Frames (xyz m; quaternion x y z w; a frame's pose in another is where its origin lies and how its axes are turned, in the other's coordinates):
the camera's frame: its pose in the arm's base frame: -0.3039 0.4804 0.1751 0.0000 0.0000 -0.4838 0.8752
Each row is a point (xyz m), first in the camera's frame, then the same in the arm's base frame.
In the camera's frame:
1: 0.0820 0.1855 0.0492
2: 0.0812 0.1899 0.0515
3: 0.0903 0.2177 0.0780
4: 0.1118 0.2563 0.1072
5: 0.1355 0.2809 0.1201
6: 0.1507 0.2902 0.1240
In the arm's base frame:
1: -0.1032 0.5096 0.2243
2: -0.0999 0.5126 0.2266
3: -0.0715 0.5197 0.2531
4: -0.0274 0.5221 0.2823
5: 0.0060 0.5151 0.2952
6: 0.0220 0.5071 0.2991

